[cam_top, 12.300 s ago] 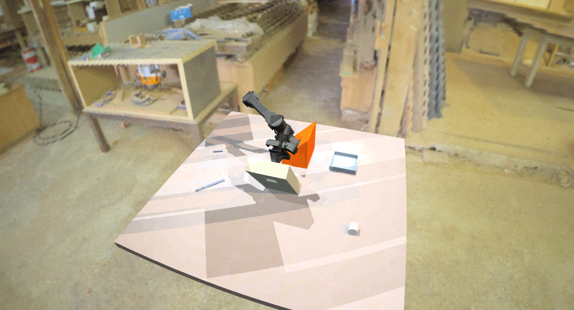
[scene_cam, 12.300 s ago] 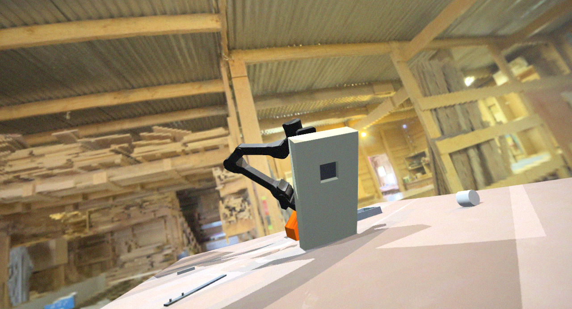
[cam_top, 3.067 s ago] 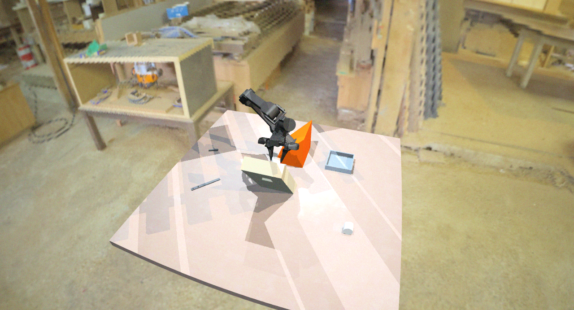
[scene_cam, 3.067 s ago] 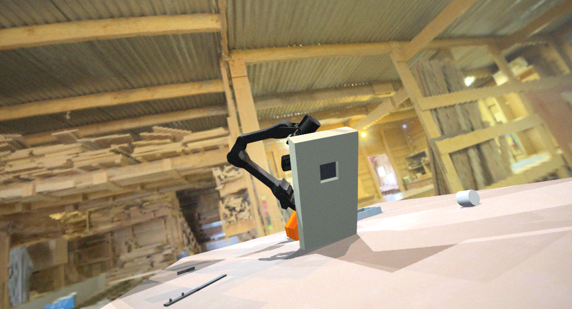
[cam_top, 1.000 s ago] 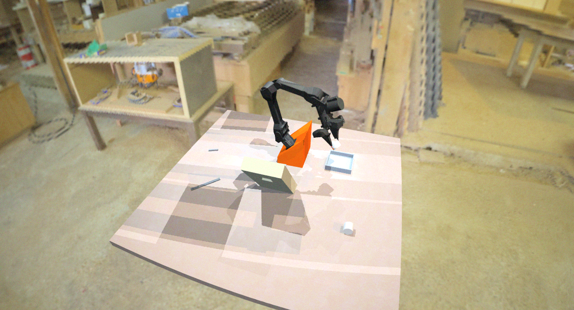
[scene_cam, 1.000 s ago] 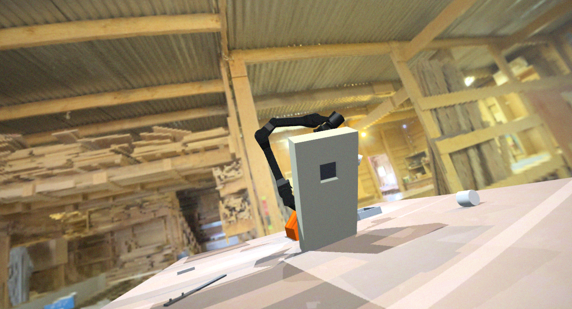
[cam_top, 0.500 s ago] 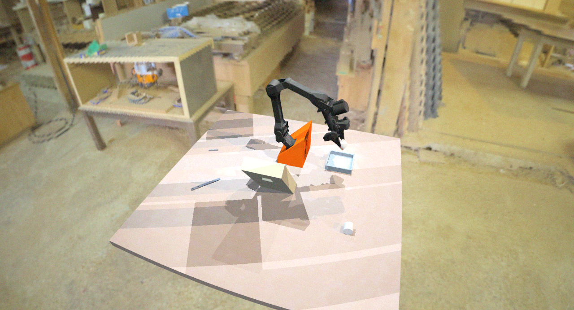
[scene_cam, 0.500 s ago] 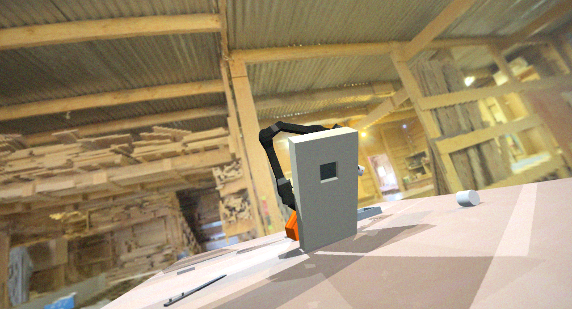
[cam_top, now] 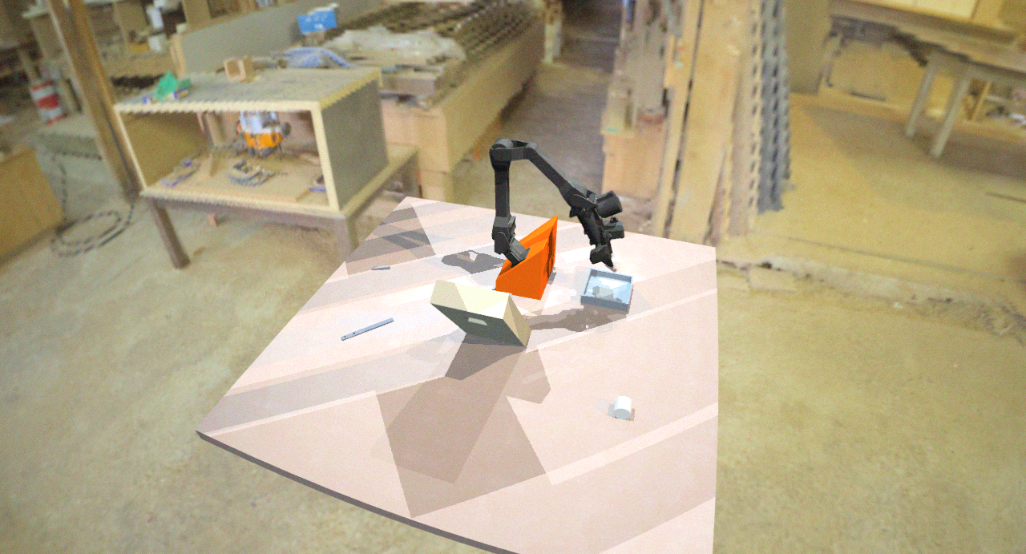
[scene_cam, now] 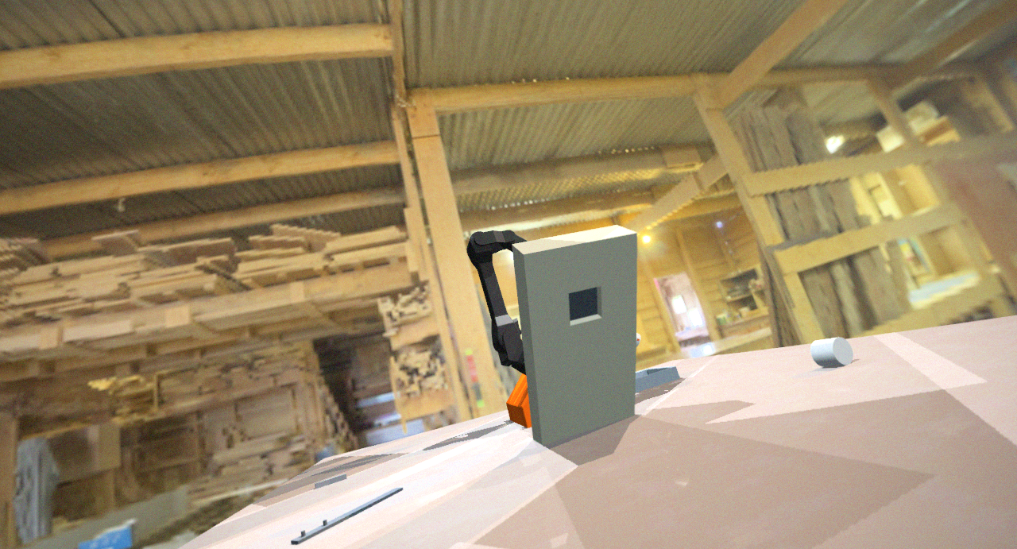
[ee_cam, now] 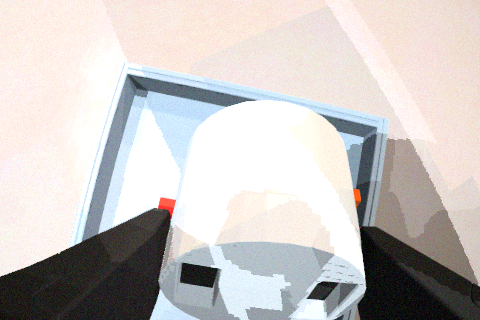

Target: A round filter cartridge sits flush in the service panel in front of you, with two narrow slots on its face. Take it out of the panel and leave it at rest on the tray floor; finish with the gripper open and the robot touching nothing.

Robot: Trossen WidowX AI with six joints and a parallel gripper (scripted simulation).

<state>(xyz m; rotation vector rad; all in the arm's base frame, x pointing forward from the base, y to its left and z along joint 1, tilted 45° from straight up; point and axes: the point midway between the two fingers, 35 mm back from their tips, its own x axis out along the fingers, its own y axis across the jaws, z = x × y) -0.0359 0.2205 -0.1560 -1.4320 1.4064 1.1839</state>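
Right now the grey tray is 10 mm behind my gripper tip and 120 mm below it. From my gripper tip the other things lie so: round filter cartridge right at my gripper tip; cream service panel 350 mm ahead, 290 mm to the right, 20 mm above; short grey piece 80 mm ahead, 780 mm to the right, 130 mm below.
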